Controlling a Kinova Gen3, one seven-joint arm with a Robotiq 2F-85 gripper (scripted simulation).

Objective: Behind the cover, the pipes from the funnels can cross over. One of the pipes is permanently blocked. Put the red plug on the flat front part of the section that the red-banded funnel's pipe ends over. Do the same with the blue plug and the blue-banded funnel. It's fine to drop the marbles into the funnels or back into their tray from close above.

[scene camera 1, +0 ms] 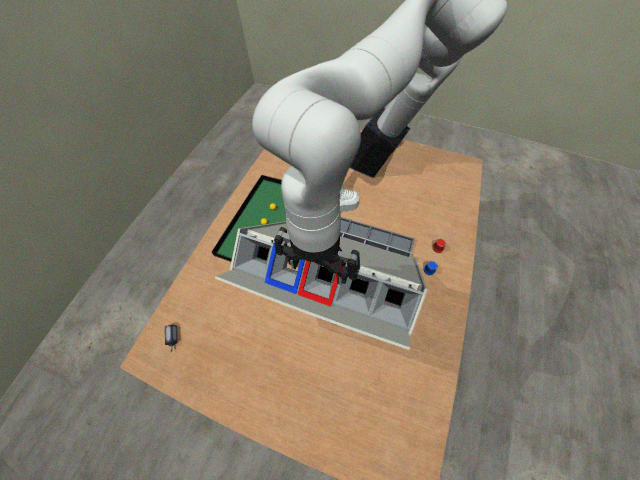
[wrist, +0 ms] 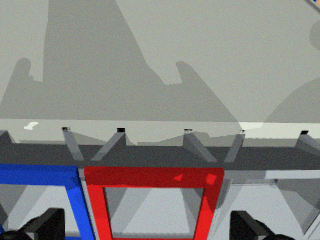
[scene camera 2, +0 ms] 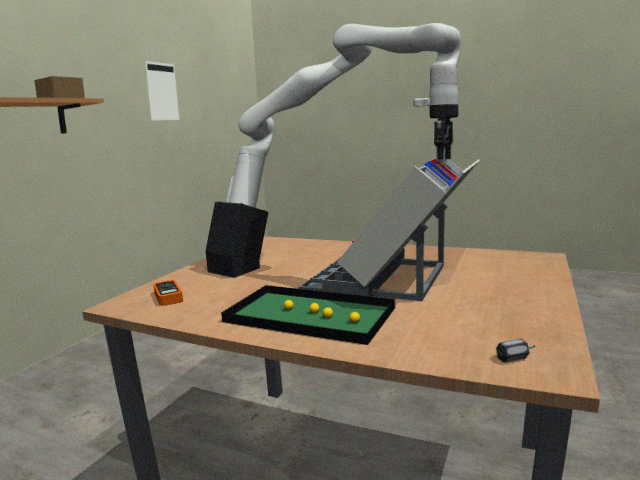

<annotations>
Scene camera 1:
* my gripper: 318, 272
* green tray: 267, 190
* sloped grey cover: 386, 263
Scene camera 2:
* my gripper: 444, 160
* green tray: 267, 302
</annotations>
